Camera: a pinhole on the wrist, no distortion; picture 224 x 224 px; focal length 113.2 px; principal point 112.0 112.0 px. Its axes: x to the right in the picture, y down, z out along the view. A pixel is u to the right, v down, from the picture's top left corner.
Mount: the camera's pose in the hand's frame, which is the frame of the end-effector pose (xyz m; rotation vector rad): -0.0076 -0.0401 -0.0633 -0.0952 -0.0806 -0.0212
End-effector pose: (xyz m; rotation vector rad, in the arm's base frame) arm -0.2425 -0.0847 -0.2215 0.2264 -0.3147 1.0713
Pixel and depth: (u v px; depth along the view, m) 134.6 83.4 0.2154
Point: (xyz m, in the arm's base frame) -0.1918 -0.1580 -0.0693
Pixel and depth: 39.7 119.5 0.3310
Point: -0.4003 -0.3589 -0.0794
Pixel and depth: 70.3 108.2 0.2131
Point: -0.2856 -0.2283 -0.1264
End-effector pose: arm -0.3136 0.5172 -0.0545 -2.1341 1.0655 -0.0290
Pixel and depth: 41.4 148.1 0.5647
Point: -0.5640 0.9924 -0.3923
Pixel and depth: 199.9 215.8 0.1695
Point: -0.2937 0.4494 -0.2408
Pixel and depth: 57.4 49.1 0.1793
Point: -0.2657 0.7112 -0.0326
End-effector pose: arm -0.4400 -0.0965 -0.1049 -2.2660 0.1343 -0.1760
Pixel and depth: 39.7 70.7 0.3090
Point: -0.6226 0.1946 -0.1846
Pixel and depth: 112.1 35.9 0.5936
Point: -0.3920 0.5805 -0.1791
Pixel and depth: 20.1 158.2 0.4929
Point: -0.8175 0.1149 -0.5440
